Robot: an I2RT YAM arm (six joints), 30 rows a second.
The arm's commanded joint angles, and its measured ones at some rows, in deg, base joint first. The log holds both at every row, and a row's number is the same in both.
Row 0, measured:
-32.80 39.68 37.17 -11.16 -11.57 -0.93
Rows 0 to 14, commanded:
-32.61 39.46 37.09 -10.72 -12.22 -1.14
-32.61 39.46 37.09 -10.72 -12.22 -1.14
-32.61 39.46 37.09 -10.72 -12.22 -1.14
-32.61 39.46 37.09 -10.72 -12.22 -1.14
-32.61 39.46 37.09 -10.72 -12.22 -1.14
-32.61 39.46 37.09 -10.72 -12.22 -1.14
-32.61 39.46 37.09 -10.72 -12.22 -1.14
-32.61 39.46 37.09 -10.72 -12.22 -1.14
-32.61 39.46 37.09 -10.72 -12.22 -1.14
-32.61 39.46 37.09 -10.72 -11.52 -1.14
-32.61 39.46 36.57 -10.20 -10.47 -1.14
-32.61 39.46 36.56 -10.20 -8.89 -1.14
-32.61 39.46 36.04 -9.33 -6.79 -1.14
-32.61 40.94 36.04 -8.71 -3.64 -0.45
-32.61 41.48 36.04 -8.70 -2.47 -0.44
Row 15, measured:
-32.73 40.10 36.67 -10.26 -8.58 -1.39
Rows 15 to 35, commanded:
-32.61 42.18 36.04 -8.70 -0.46 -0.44
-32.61 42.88 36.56 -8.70 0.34 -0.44
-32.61 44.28 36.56 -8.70 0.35 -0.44
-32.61 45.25 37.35 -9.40 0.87 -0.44
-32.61 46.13 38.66 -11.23 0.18 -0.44
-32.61 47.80 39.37 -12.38 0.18 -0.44
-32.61 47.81 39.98 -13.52 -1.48 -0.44
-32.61 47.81 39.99 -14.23 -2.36 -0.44
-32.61 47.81 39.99 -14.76 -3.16 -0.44
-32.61 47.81 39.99 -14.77 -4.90 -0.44
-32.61 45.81 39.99 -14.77 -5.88 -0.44
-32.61 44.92 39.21 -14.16 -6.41 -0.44
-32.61 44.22 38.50 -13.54 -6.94 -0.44
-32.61 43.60 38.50 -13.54 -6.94 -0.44
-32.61 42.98 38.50 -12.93 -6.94 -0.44
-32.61 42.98 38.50 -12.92 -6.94 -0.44
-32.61 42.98 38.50 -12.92 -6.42 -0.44
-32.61 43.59 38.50 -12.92 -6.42 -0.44
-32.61 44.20 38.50 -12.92 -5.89 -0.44
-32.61 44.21 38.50 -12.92 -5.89 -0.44
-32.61 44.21 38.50 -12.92 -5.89 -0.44
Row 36, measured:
-32.73 43.81 37.54 -13.26 -5.58 -0.43
